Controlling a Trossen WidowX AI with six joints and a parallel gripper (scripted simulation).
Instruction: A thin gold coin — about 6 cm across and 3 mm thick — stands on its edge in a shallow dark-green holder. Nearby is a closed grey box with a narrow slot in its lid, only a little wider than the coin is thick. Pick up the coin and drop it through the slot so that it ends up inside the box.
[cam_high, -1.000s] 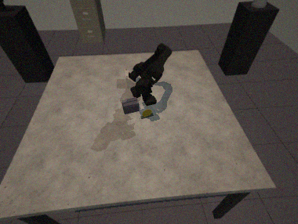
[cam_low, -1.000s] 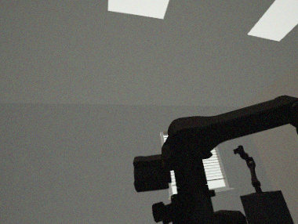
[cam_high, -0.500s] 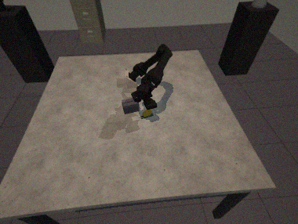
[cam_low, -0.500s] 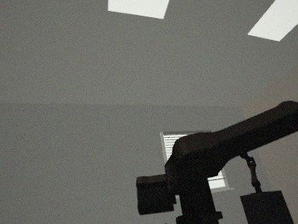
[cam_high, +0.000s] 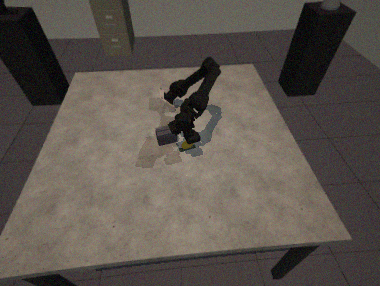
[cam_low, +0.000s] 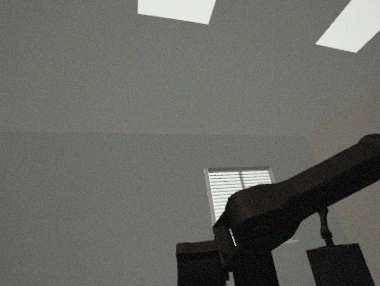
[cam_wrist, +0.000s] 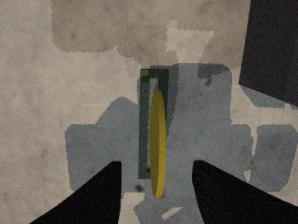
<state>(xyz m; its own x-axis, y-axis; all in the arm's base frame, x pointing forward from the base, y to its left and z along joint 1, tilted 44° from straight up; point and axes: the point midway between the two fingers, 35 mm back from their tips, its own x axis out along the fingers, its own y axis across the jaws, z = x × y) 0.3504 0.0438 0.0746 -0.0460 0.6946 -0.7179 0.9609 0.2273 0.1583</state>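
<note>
Now: gripper tip 40 mm above the gold coin.
</note>
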